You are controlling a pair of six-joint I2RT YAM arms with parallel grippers.
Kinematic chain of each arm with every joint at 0, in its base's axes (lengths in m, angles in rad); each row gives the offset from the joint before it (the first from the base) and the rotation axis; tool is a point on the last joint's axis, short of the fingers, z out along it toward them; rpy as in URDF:
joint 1: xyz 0 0 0.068 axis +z
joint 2: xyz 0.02 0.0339 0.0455 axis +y
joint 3: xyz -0.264 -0.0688 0 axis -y
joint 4: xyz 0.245 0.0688 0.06 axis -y
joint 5: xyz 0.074 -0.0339 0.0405 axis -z
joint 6: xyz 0.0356 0 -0.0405 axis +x
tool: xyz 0 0 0 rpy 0 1.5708 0
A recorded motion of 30 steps. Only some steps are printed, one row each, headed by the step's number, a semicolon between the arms.
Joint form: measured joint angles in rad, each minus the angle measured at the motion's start. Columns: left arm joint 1, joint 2, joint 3, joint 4, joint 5, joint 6; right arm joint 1, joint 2, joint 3, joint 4, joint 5, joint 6.
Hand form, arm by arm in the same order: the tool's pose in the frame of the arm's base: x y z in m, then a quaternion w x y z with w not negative. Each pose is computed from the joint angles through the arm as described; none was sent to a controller.
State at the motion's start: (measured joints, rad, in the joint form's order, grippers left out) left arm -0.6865 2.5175 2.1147 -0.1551 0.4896 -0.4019; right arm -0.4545 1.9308 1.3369 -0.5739 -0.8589 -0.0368
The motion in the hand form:
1: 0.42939 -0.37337 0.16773 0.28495 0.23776 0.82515 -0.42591; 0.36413 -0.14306 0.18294 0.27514 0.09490 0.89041 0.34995
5: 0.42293 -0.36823 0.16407 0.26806 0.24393 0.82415 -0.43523; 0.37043 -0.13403 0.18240 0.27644 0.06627 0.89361 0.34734
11: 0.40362 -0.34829 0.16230 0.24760 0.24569 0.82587 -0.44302; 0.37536 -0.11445 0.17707 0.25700 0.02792 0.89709 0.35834
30: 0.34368 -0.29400 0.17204 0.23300 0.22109 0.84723 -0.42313; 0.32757 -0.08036 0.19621 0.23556 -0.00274 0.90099 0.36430
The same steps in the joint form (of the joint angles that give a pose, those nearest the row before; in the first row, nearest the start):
1: 0.0008 -0.0130 -0.0332 0.0065 0.0103 0.0004; 0.0114 0.0096 0.0103 0.0000 0.0042 -0.0080
5: 0.0027 -0.0435 -0.0996 0.0244 0.0484 0.0011; 0.0393 0.0198 0.0229 -0.0027 0.0072 -0.0454
11: 0.0111 -0.1553 -0.3014 0.0866 0.0885 0.0000; 0.0896 0.0359 0.0298 -0.0439 -0.0027 -0.1022
30: 0.0195 -0.4616 -0.7500 0.1743 0.0523 -0.0210; 0.1339 -0.1717 -0.1564 -0.1171 -0.0004 -0.1511

